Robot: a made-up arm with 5 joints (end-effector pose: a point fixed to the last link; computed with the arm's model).
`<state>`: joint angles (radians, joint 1 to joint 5).
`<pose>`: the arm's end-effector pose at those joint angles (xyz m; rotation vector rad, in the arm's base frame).
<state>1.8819 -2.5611 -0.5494 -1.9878 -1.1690</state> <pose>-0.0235 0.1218 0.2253 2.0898 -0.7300 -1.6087</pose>
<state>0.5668 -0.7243 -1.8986 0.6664 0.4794</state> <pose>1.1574 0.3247 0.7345 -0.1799 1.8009 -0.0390</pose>
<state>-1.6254 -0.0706 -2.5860 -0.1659 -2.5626</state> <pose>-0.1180 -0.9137 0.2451 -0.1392 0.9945 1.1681</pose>
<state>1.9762 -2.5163 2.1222 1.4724 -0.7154</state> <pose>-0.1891 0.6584 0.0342 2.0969 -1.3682 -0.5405</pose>
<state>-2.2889 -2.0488 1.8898 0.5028 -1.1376</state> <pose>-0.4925 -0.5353 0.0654 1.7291 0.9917 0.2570</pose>
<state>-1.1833 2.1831 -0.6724 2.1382 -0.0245</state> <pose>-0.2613 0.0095 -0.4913 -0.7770 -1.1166 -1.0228</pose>
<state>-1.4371 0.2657 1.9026 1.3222 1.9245</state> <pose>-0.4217 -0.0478 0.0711 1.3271 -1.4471 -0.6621</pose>
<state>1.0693 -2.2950 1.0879 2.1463 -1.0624</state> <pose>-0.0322 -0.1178 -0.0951 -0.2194 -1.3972 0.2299</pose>
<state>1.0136 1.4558 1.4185 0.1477 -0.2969</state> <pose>0.2424 0.0576 0.6768 -0.3641 0.0177 1.0304</pose>
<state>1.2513 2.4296 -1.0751 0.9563 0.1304</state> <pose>0.1872 -0.3058 -0.6389 1.2132 -1.5118 0.9819</pose>
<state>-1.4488 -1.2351 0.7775 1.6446 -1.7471</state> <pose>-0.0107 0.2119 0.3201 -1.6402 1.0509 -1.3365</pose>
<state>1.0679 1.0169 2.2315 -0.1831 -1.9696</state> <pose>0.0281 0.0642 -0.1393 -0.8404 -1.4406 -0.5614</pose>
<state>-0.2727 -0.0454 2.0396 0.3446 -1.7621</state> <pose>0.2363 -0.0506 -0.1888 -1.4643 -1.0856 -1.6769</pose>
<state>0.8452 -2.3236 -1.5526 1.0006 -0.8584</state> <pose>-0.1747 -0.2870 0.9501 -0.8990 -0.1596 0.8866</pose>
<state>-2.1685 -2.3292 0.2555 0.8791 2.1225</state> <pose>-0.3341 0.2193 -0.1640 -0.1236 -1.4955 0.0522</pose>
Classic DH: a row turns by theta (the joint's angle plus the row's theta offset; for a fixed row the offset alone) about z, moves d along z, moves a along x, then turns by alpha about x. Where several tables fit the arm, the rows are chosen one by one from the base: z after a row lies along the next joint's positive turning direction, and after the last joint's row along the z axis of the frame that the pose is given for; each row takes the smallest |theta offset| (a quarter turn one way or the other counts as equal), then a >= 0, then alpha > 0; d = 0 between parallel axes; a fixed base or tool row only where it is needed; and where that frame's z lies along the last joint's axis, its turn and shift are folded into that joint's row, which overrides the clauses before.
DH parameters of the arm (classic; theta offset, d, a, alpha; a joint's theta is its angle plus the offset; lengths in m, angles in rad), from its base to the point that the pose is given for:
joint 1: 0 0.217 0.311 -1.5708
joint 2: -0.1355 0 0.2664 3.1416
joint 3: 1.4834 0 0.3324 3.1416
joint 4: 0.0482 -0.217 0.114 -1.5708
joint 5: 1.5708 -0.264 0.027 1.5708
tool (fixed): 1.5708 0.231 0 0

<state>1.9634 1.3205 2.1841 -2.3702 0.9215</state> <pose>0.2200 0.5594 -0.0331 -1.8600 1.3054 -0.5395</pose>
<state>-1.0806 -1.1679 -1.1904 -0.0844 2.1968</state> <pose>-0.2899 -0.2817 0.7468 1.9089 -1.1864 -0.5311</pose>
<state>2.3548 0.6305 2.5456 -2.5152 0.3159</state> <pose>-0.2181 0.6640 0.1263 -1.8008 1.0132 1.2983</pose>
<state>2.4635 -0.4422 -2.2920 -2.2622 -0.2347</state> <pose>-0.2531 0.4472 0.4967 0.3987 -0.4560 2.3587</pose>
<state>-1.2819 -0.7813 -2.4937 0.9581 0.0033</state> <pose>0.1061 -1.2160 0.2098 1.6385 2.1945 -0.3966</pose>
